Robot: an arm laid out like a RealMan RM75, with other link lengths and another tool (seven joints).
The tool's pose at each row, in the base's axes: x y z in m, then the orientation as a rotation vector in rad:
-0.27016 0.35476 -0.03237 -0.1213 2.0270 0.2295
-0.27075 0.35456 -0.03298 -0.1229 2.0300 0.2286
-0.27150 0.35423 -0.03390 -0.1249 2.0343 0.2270
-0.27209 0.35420 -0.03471 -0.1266 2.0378 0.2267
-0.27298 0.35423 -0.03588 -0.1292 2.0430 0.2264
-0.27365 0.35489 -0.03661 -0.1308 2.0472 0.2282
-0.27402 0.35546 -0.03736 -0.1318 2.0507 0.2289
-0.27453 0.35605 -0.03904 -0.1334 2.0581 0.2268
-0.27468 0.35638 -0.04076 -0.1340 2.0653 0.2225
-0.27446 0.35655 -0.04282 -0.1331 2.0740 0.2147
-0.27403 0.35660 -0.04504 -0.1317 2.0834 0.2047
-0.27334 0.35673 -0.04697 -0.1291 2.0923 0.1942
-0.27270 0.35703 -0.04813 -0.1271 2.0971 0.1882
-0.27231 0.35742 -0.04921 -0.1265 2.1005 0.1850
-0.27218 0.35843 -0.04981 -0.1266 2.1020 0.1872
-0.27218 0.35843 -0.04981 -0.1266 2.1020 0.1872
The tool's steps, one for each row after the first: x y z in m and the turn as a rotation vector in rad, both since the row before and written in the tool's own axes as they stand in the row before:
0.00081 -0.00015 -0.00029 0.0001 0.0031 -0.0012
0.00116 -0.00028 -0.00032 0.0005 0.0045 -0.0017
0.00099 -0.00001 -0.00016 -0.0004 0.0037 -0.0010
0.00145 0.00007 -0.00024 -0.0007 0.0054 -0.0014
0.00096 0.00069 -0.00011 -0.0018 0.0044 0.0001
0.00084 0.00055 0.00015 -0.0008 0.0036 0.0000
0.00172 0.00049 0.00046 0.0011 0.0075 -0.0012
0.00158 0.00017 0.00074 0.0031 0.0071 -0.0015
0.00170 -0.00008 0.00120 0.0063 0.0084 -0.0017
0.00173 -0.00025 0.00144 0.0081 0.0090 -0.0022
0.00133 -0.00017 0.00155 0.0089 0.0084 -0.0016
0.00068 0.00009 0.00118 0.0053 0.0045 -0.0006
0.00073 0.00023 0.00094 0.0026 0.0033 -0.0006
0.00043 0.00092 0.00060 -0.0016 0.0015 0.0010
0.00000 0.00000 0.00000 0.0000 0.0000 0.0000

